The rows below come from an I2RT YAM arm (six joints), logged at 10 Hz.
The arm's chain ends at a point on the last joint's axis. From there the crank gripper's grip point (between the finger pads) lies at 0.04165 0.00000 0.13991 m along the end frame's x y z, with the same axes.
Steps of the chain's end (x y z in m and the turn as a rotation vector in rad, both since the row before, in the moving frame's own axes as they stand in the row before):
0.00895, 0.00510, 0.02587, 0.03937, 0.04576, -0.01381
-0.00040, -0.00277, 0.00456, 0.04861, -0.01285, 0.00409
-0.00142, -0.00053, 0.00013, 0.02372, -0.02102, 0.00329
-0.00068, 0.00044, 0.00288, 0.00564, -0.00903, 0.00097
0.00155, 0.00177, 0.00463, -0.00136, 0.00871, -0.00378
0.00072, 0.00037, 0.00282, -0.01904, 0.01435, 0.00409
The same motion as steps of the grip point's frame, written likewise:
0.01526, -0.00099, 0.02370, 0.03937, 0.04576, -0.01381
-0.00219, -0.00941, 0.00492, 0.04861, -0.01285, 0.00409
-0.00436, -0.00373, 0.00094, 0.02372, -0.02102, 0.00329
-0.00194, -0.00031, 0.00325, 0.00564, -0.00903, 0.00097
0.00277, 0.00180, 0.00426, -0.00136, 0.00871, -0.00378
0.00272, 0.00320, 0.00218, -0.01904, 0.01435, 0.00409

